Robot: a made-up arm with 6 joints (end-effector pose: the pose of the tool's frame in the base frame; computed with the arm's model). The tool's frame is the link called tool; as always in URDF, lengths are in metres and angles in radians.
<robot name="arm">
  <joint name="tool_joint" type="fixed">
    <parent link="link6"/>
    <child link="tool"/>
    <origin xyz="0.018 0.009 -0.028" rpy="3.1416 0 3.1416"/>
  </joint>
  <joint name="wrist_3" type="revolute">
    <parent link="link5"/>
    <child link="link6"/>
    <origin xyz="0.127 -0.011 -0.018" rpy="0 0 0"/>
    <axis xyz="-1 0 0"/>
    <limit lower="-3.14" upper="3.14"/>
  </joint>
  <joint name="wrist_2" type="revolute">
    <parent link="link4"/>
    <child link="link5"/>
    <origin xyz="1.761 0.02 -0.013" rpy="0 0 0"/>
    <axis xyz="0 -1 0"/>
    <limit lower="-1.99" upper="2"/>
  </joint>
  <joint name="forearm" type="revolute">
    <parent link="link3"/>
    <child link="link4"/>
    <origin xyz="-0.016 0.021 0.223" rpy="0 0 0"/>
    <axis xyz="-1 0 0"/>
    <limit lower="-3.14" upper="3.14"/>
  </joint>
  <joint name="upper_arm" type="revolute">
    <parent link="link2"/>
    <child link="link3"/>
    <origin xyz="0.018 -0.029 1.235" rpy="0 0 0"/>
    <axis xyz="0 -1 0"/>
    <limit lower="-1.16" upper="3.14"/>
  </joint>
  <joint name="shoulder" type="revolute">
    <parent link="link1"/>
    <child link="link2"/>
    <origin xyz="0.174 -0.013 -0.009" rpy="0 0 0"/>
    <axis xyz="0 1 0"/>
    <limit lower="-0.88" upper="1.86"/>
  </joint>
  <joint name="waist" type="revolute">
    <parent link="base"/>
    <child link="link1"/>
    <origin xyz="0.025 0.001 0.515" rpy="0 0 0"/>
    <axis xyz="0 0 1"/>
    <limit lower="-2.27" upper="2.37"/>
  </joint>
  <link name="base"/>
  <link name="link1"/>
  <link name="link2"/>
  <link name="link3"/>
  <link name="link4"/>
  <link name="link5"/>
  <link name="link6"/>
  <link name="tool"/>
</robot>
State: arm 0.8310 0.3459 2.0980 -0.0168 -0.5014 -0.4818
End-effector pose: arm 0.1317 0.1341 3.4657 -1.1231 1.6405 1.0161
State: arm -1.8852 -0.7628 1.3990 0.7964 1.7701 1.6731
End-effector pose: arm 0.6737 1.7990 2.6717 -0.0527 -2.2661 -1.0857
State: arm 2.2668 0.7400 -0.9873 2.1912 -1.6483 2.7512
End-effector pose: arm -0.5495 0.9128 -0.3614 1.8100 -2.3355 -0.2964
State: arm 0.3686 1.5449 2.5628 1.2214 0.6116 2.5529
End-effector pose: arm 2.0311 0.8192 2.2426 1.8620 -0.7236 -1.9047
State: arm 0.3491 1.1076 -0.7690 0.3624 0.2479 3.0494
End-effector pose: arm 0.9326 0.3183 -0.8305 -1.9185 -0.4955 -1.7693
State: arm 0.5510 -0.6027 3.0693 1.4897 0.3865 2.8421
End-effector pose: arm -1.7023 -1.0304 0.3816 -1.6537 -0.4666 -0.3686
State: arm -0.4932 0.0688 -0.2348 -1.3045 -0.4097 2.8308
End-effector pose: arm 1.9204 -0.9725 1.3636 0.2741 -2.1641 1.7634
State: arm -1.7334 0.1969 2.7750 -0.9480 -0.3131 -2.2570
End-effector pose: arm 0.2660 1.2528 2.5401 -1.4059 2.1216 0.7835
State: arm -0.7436 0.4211 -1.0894 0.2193 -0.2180 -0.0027
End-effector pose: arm 0.7015 -0.6521 -0.2395 -0.3824 -1.3729 -0.4265
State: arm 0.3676 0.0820 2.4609 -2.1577 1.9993 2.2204
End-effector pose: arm -0.8928 -0.4730 2.8035 0.4106 1.9354 1.8954
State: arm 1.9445 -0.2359 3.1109 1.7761 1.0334 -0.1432
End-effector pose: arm 0.6534 -1.7700 1.1529 1.5366 0.8398 0.6388
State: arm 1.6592 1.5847 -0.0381 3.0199 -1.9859 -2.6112
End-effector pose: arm -0.0699 1.6892 -1.2424 -1.6554 1.8893 -0.1747
